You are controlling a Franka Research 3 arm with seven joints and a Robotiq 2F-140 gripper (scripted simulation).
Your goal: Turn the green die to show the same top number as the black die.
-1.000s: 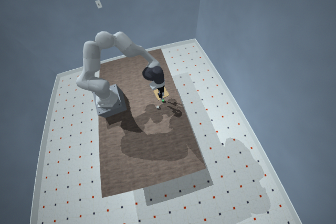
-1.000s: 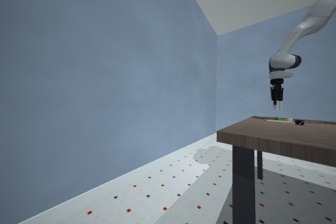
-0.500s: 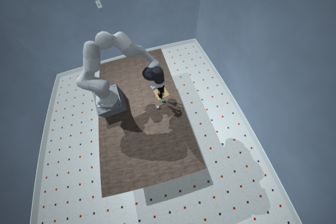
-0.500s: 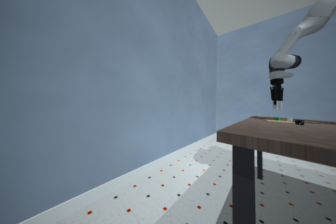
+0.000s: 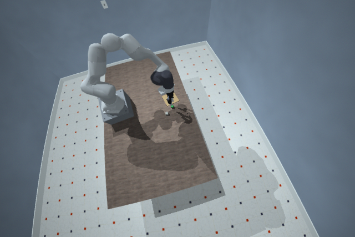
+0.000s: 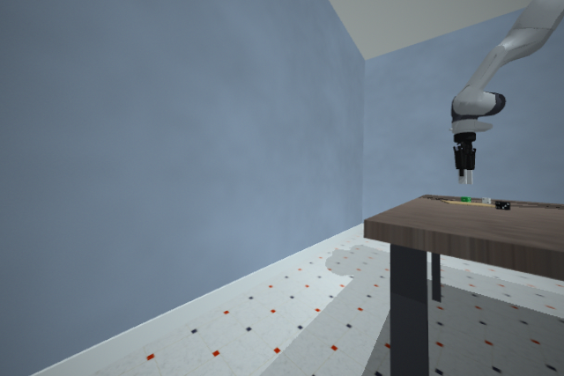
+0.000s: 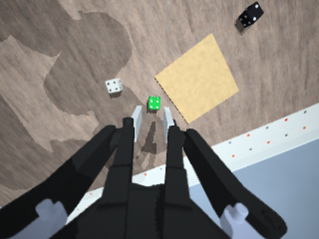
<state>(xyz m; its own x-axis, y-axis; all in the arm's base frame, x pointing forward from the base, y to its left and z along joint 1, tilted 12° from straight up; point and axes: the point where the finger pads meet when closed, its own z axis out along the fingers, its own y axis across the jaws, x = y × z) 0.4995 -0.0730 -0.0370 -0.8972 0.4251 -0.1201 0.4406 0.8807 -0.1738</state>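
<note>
The green die is 100 mm below my hand. Also, from my hand: white die: 70 mm behind, 60 mm to the right, 100 mm below; then tan mat: 110 mm to the left, 110 mm below; then black die: 90 mm behind, 230 mm to the left, 100 mm below.
</note>
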